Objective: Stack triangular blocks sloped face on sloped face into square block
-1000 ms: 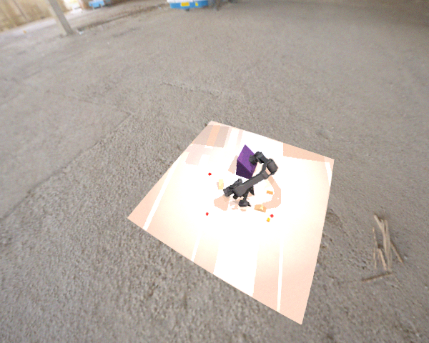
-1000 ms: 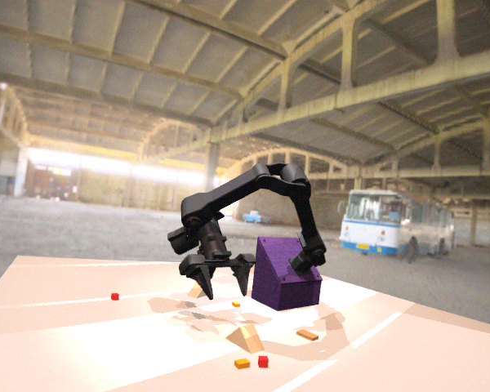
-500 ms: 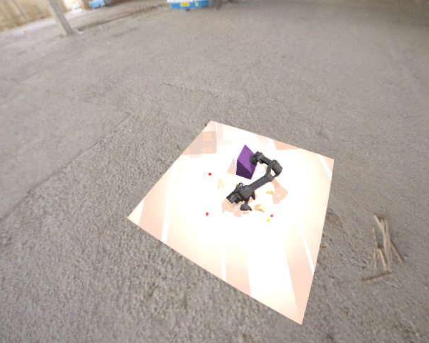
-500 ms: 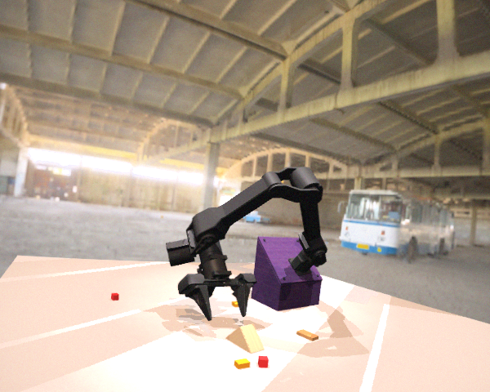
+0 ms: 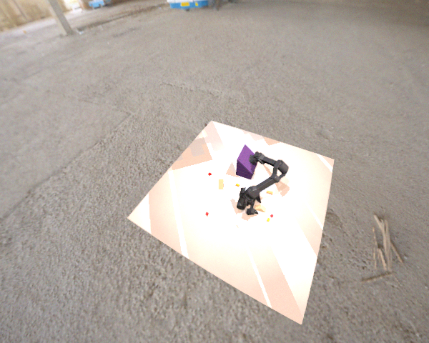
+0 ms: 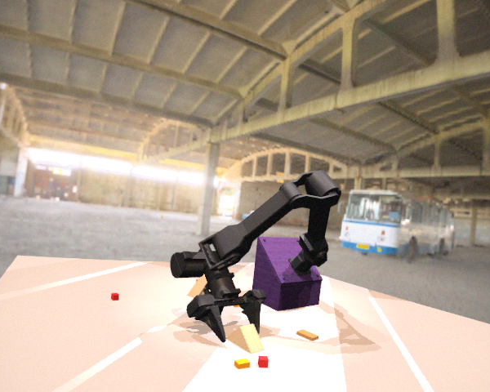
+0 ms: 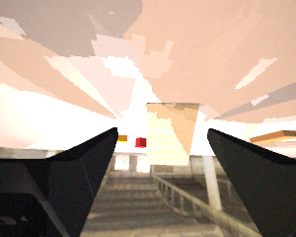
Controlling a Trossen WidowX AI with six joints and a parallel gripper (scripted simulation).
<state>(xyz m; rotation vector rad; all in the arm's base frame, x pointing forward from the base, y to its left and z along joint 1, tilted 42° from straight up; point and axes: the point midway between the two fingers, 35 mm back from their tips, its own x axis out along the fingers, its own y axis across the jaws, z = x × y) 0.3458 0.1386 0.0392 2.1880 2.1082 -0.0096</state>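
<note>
Right now the tan triangular block is 10 mm to the left of my gripper tip and 10 mm above it.
</note>
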